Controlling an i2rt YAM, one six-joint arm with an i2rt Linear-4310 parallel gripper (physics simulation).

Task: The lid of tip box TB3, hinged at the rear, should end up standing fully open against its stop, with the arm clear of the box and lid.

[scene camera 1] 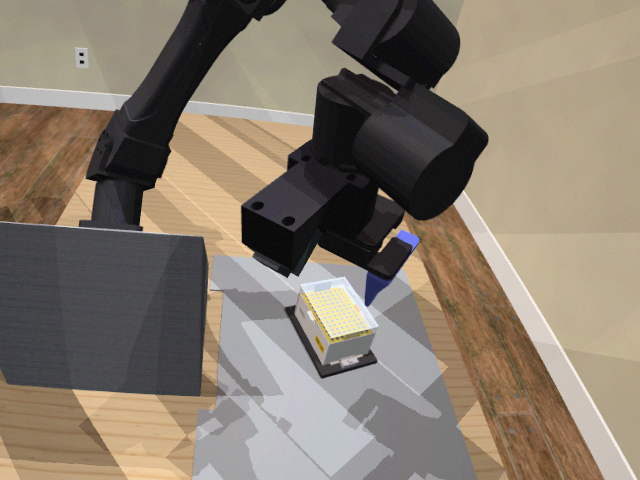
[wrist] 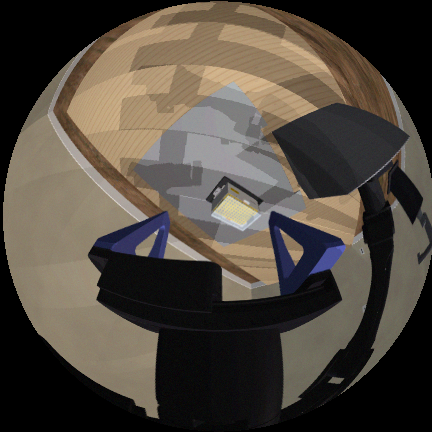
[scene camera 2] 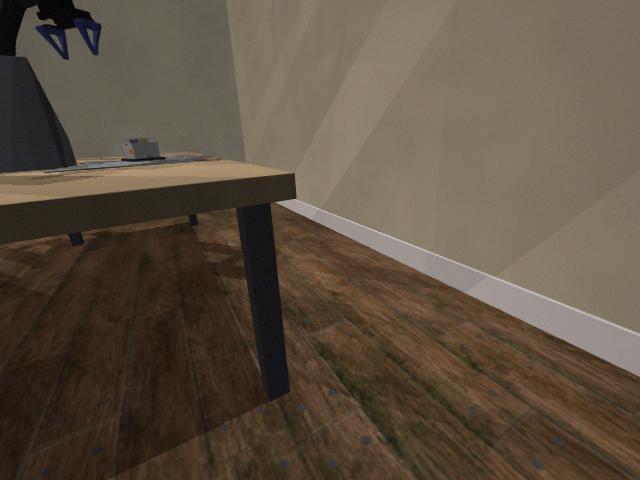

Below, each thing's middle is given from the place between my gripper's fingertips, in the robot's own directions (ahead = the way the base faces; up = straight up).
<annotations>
Right now the tip box lid [scene camera 1: 339, 312] is 11 cm ahead of my hand, 17 cm to the left of it and 22 cm below it.
</annotations>
